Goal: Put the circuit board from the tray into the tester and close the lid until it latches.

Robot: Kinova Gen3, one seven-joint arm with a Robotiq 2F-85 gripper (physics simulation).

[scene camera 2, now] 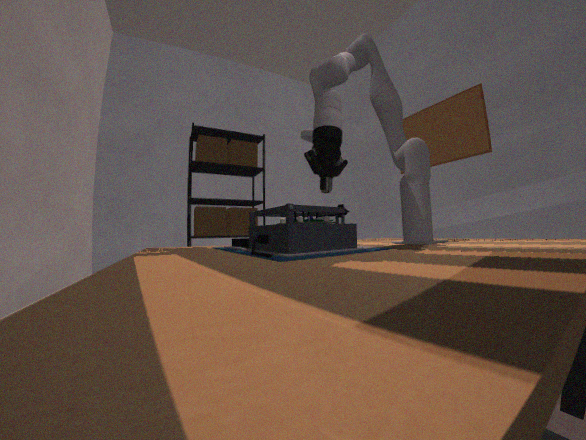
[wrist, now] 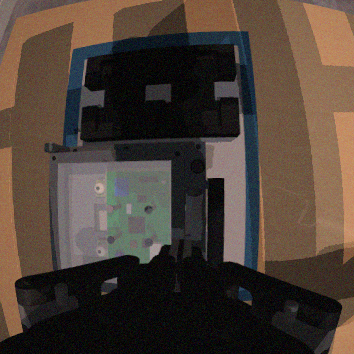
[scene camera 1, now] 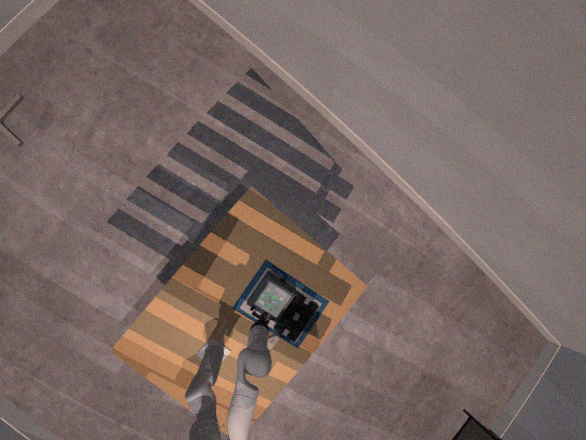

Scene:
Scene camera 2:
my gripper: 325,192
tester lid: 299,210
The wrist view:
my gripper: 181,251
tester lid: 102,203
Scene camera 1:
tester lid: 273,298

